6 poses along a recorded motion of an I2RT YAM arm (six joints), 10 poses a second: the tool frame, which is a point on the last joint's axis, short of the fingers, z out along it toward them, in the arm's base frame.
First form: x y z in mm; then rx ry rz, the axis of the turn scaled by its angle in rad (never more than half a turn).
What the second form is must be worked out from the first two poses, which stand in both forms.
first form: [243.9 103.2 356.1 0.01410 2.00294 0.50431]
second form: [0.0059 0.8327 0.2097 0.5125 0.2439 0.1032 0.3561]
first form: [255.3 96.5 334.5 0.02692 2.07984 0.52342]
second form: [0.0110 0.8517 0.2144 0.4780 0.2553 0.0965 0.3345]
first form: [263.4 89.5 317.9 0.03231 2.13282 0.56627]
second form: [0.0131 0.8628 0.2291 0.4505 0.2634 0.0895 0.3179]
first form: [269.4 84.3 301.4 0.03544 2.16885 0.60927]
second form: [0.0142 0.8692 0.2442 0.4298 0.2694 0.0843 0.3014]
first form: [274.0 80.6 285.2 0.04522 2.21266 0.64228]
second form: [0.0179 0.8773 0.2547 0.4065 0.2740 0.0806 0.2852]
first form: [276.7 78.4 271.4 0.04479 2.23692 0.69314]
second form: [0.0176 0.8798 0.2726 0.3891 0.2767 0.0784 0.2714]
